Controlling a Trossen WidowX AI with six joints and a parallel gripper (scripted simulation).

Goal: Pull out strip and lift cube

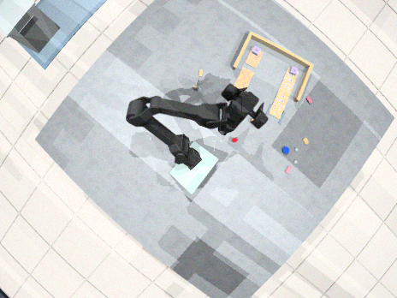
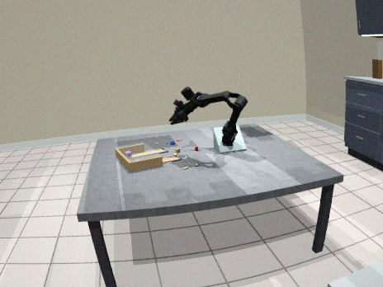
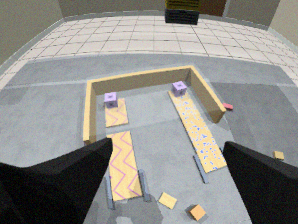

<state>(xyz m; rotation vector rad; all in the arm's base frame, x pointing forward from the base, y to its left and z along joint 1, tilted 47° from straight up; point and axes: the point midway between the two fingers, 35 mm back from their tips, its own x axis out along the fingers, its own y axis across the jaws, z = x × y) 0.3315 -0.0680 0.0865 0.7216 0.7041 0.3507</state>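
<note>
Right now my gripper tip is 2 cm past the blue disc, 27 cm to the left of it and 20 cm above it. From my gripper tip the other things lie so: red dot (16 cm behind, 8 cm to the right, 19 cm below).
</note>
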